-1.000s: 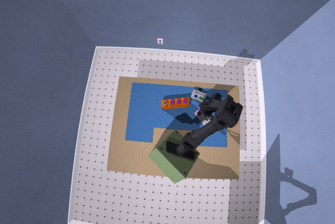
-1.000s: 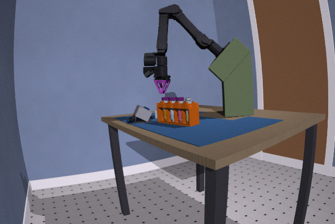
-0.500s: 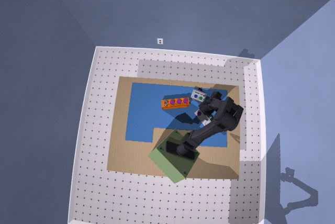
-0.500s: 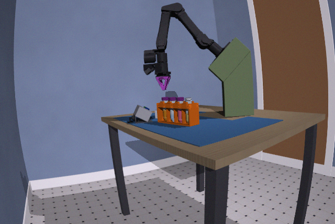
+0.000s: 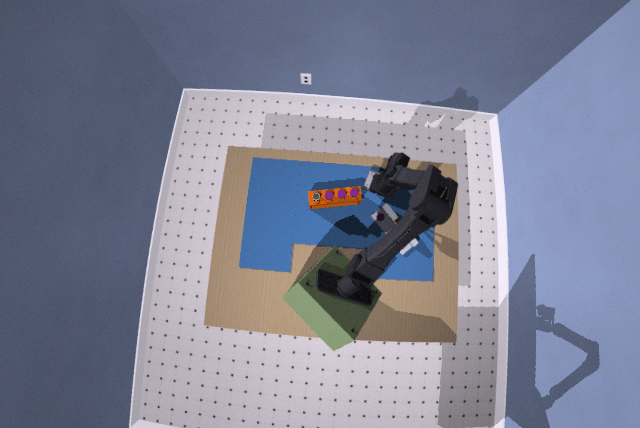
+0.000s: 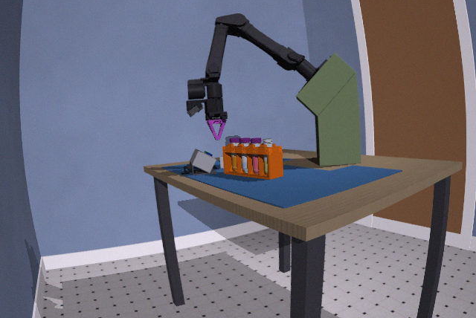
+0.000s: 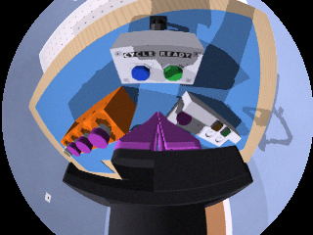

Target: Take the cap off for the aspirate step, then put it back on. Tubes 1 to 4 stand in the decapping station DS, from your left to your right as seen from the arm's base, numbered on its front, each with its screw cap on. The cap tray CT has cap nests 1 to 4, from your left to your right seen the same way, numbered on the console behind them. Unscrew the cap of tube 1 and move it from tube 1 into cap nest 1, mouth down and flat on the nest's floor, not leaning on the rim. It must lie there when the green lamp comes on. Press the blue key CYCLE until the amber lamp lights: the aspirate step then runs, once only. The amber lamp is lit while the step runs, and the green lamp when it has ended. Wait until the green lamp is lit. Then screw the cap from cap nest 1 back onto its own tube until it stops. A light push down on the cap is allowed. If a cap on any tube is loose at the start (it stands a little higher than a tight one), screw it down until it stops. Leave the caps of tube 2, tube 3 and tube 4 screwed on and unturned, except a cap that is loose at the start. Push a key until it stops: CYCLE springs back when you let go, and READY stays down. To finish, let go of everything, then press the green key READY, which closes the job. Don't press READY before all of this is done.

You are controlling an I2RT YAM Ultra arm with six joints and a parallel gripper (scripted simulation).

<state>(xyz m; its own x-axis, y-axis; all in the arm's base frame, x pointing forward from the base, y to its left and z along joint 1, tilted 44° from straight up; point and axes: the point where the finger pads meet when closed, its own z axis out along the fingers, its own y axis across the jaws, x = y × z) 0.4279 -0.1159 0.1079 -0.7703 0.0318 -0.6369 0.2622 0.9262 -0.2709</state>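
The blue key CYCLE is 60 mm below my hand, 40 mm ahead of it and 10 mm to the left of it. Round my hand: green key READY 60 mm below, 30 mm to the right, 30 mm ahead; grey key box 70 mm below, 50 mm ahead, 10 mm to the right.
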